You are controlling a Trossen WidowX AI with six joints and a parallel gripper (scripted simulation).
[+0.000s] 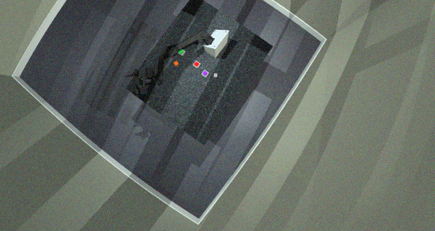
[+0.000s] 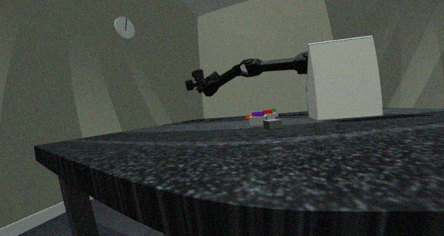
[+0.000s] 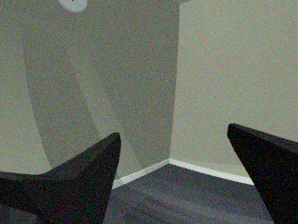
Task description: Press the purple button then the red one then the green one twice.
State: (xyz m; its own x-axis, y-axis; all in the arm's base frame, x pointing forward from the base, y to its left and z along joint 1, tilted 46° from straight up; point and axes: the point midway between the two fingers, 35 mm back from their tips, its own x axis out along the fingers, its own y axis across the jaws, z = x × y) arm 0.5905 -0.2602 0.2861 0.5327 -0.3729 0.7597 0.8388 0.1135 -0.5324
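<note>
Now: the purple button 48 cm to the left of my gripper tip, 36 cm behind it and 23 cm below it. From my gripper tip the other things lie so: red button 40 cm behind, 37 cm to the left, 23 cm below; green button 44 cm behind, 23 cm below, 20 cm to the left; orange block 33 cm behind, 26 cm below, 20 cm to the left.
</note>
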